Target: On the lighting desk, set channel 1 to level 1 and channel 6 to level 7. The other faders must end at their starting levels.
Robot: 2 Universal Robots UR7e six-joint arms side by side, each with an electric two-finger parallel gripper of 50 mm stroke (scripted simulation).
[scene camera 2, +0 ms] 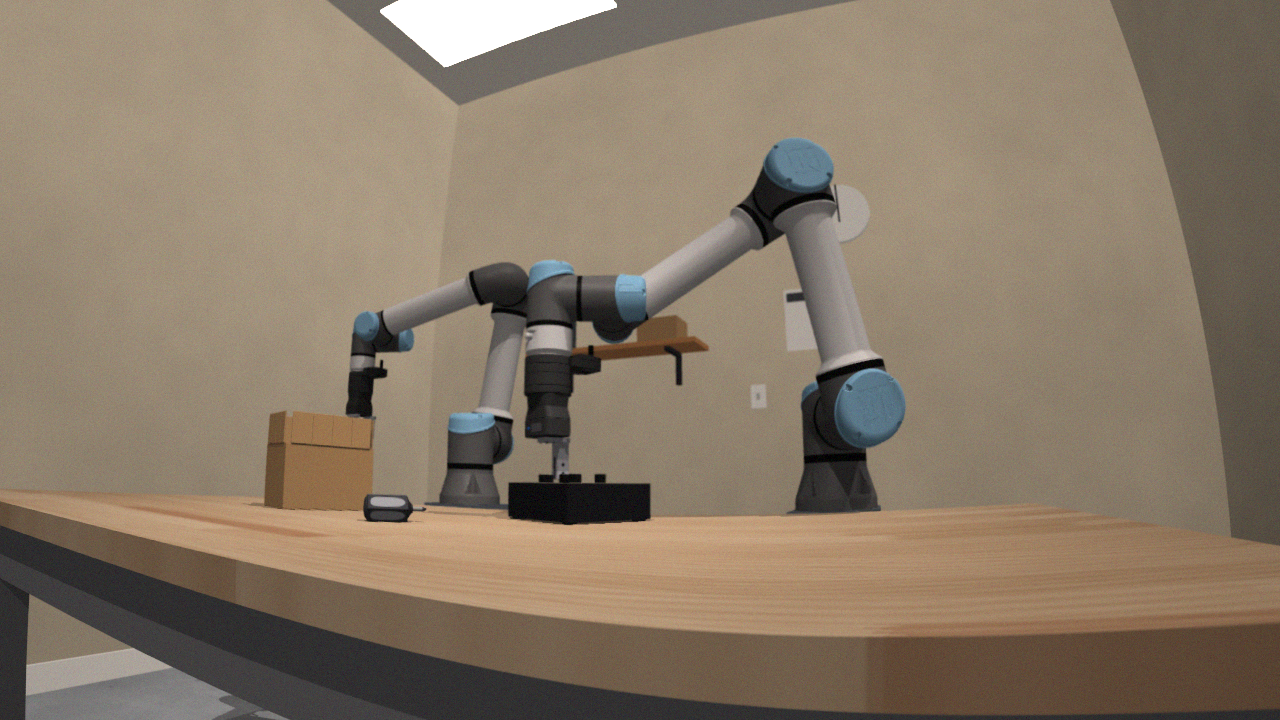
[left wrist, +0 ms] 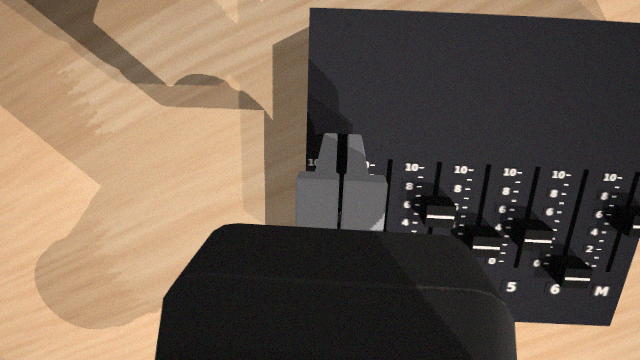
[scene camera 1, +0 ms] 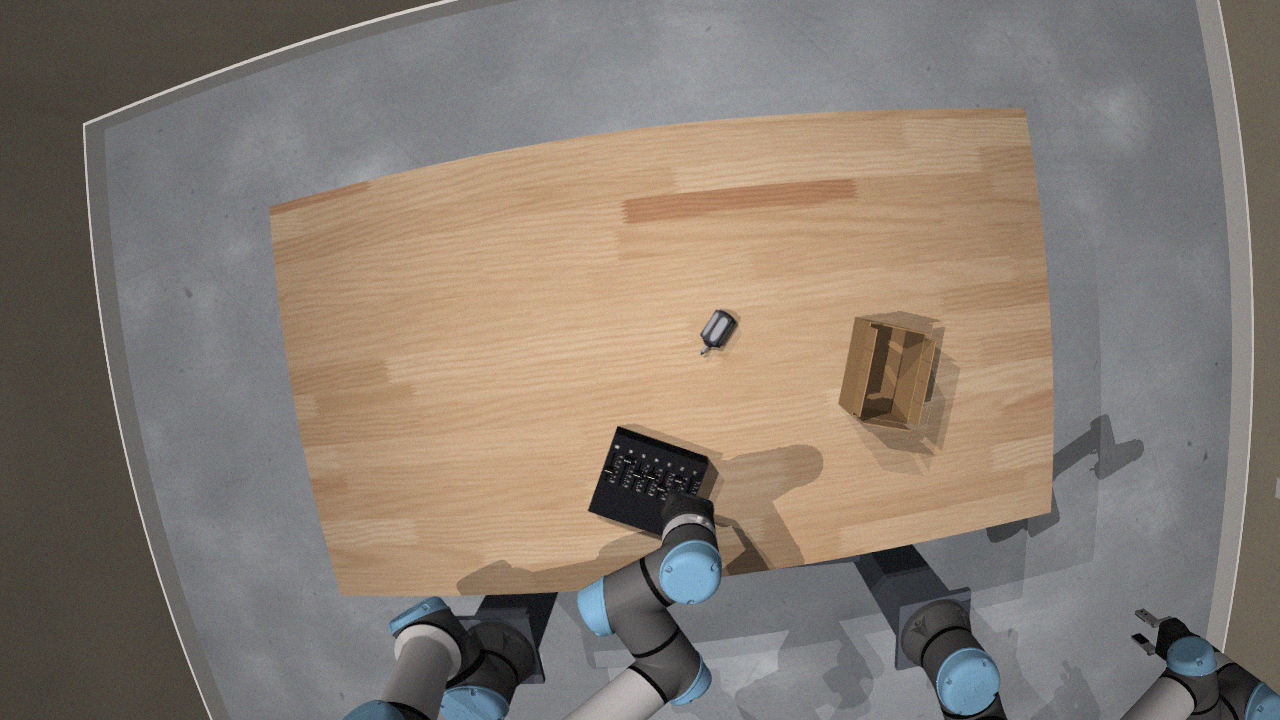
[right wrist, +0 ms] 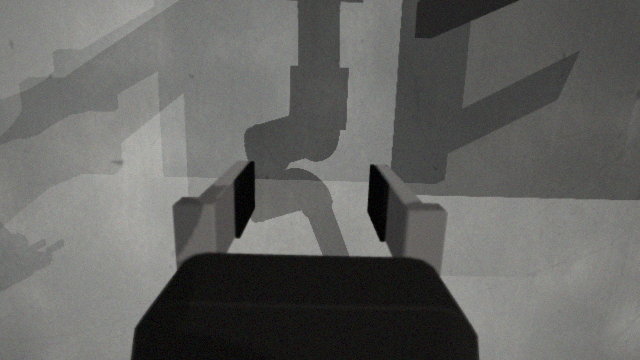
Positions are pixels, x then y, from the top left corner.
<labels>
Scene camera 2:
left gripper: 560,479
right gripper: 363,437
cardboard box: 315,469
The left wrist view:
left gripper: 341,158
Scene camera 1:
left gripper: 681,508
right gripper: 1137,623
cardboard box: 893,369
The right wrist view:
right gripper: 311,186
</labels>
